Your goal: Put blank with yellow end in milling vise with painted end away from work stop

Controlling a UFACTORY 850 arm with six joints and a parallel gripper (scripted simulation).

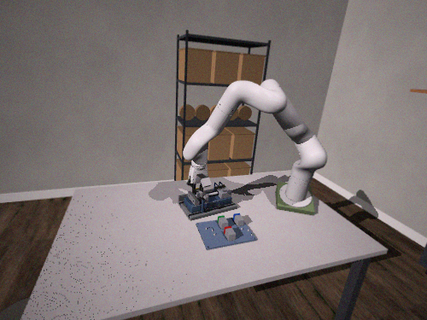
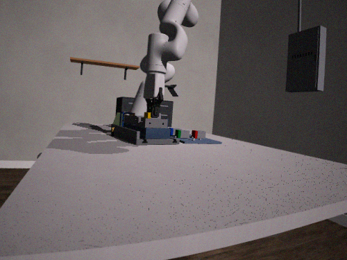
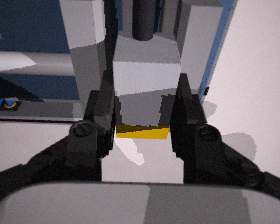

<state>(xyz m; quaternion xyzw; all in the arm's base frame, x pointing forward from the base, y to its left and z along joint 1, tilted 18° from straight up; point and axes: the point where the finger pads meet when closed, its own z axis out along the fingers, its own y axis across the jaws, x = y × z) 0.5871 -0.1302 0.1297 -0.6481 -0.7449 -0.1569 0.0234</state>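
Right now the dark work-stop rod is 1 cm behind my hand, 5 cm to the left of it and 3 cm below it. Round my hand: green-ended blank: 9 cm behind, 19 cm to the left, 10 cm below; red-ended blank: 9 cm behind, 28 cm to the left, 10 cm below; blue-ended blank: 18 cm behind, 19 cm to the left, 10 cm below.
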